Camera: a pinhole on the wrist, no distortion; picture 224 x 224 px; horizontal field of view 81.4 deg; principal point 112.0 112.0 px. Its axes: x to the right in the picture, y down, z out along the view. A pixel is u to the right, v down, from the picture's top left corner.
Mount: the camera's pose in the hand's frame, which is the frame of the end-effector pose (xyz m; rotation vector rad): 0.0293 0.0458 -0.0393 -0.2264 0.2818 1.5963
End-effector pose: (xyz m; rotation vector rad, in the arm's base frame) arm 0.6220 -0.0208 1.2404 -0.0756 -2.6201 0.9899
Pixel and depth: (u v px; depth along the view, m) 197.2 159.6 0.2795
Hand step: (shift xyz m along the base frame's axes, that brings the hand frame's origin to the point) -0.0088 0.1089 -0.3400
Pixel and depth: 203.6 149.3 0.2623
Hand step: -0.0276 0.1224 -0.3178
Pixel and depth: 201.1 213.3 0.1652
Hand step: 0.0512 0.0803 -0.2208
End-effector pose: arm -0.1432 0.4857 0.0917 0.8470 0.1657 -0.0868
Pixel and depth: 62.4 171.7 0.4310
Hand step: -0.0955 -0.3077 0.3207
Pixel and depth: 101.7 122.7 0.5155
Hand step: 0.0789 -0.2371 0.4260
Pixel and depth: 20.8 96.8 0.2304
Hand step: 0.0895 -0.1947 0.1118
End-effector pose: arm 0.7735 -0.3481 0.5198 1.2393 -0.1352 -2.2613
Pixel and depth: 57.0 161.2 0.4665
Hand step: -0.3269 -0.0173 0.3626
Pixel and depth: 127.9 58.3 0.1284
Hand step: -0.0533 -0.1432 0.0142
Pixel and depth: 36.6 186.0 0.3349
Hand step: -0.2351 0.0462 0.2914
